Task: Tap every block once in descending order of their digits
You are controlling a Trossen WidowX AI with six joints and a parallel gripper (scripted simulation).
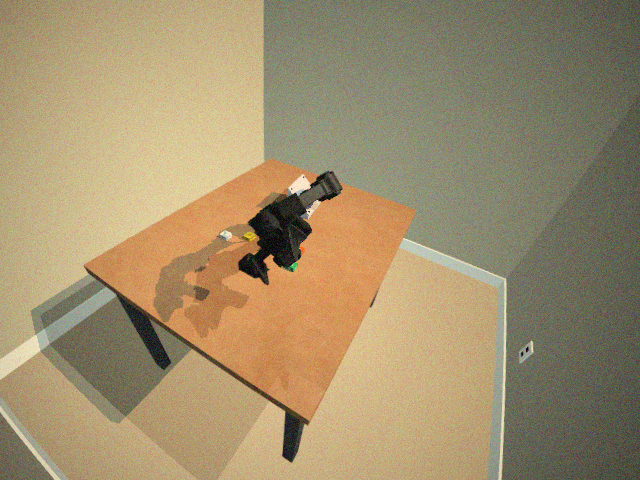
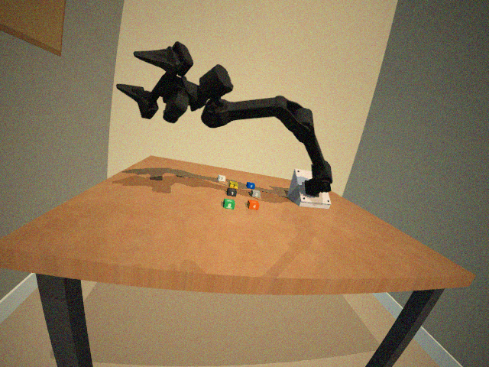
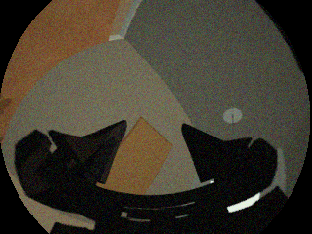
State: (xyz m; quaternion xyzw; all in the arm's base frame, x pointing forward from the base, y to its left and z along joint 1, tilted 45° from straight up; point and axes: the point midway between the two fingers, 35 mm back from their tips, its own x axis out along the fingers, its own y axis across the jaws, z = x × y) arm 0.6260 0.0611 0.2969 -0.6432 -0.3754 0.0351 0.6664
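Now: gripper tip 28 cm past the green block, 13 cm to the left of it and 29 cm above it. Also, from my gripper tip: yellow block (32 cm behind, 36 cm to the right, 29 cm below); black block (30 cm behind, 25 cm to the right, 29 cm below); orange block (36 cm behind, 15 cm to the right, 29 cm below).
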